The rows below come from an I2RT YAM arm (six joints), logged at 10 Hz.
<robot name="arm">
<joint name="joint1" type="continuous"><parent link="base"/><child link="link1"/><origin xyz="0 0 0.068" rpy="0 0 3.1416"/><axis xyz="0 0 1"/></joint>
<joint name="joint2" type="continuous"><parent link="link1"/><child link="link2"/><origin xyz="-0.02 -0.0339 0.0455" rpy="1.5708 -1.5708 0"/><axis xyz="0 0 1"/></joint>
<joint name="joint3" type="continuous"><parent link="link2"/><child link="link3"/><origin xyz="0 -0.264 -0.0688" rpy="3.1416 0 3.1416"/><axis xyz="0 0 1"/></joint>
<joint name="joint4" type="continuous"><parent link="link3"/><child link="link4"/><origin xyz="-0.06 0.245 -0.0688" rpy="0 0 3.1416"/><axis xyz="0 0 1"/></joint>
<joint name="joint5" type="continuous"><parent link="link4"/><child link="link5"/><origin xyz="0.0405 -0.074 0.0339" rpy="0 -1.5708 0"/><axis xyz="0 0 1"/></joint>
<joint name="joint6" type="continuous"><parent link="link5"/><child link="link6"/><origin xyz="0 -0.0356 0.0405" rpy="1.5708 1.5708 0"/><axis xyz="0 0 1"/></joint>
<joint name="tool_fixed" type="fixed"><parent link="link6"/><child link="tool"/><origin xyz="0 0 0" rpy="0 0 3.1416"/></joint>
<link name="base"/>
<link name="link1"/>
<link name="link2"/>
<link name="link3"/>
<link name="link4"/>
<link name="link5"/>
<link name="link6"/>
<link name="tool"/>
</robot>
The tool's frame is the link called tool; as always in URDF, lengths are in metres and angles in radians. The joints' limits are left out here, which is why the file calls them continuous.
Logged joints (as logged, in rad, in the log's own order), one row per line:
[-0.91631 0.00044 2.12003 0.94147 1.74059 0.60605]
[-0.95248 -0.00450 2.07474 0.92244 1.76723 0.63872]
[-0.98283 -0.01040 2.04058 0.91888 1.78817 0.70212]
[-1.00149 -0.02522 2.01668 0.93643 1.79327 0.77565]
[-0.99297 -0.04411 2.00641 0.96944 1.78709 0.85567]
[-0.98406 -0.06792 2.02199 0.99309 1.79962 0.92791]
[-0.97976 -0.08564 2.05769 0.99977 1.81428 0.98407]
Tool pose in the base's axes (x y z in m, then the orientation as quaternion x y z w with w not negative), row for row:
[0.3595 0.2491 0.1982 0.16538 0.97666 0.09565 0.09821]
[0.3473 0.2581 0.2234 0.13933 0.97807 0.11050 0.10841]
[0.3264 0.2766 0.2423 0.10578 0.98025 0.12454 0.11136]
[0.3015 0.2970 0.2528 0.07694 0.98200 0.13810 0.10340]
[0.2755 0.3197 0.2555 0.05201 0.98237 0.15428 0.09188]
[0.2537 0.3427 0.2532 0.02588 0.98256 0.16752 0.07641]
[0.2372 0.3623 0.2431 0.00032 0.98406 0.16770 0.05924]
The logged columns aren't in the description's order. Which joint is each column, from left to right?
Columns, left to right: joint4, joint5, joint2, joint6, joint3, joint1.
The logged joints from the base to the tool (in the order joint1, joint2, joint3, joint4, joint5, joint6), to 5 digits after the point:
[0.60605 2.12003 1.74059 -0.91631 0.00044 0.94147]
[0.63872 2.07474 1.76723 -0.95248 -0.00450 0.92244]
[0.70212 2.04058 1.78817 -0.98283 -0.01040 0.91888]
[0.77565 2.01668 1.79327 -1.00149 -0.02522 0.93643]
[0.85567 2.00641 1.78709 -0.99297 -0.04411 0.96944]
[0.92791 2.02199 1.79962 -0.98406 -0.06792 0.99309]
[0.98407 2.05769 1.81428 -0.97976 -0.08564 0.99977]

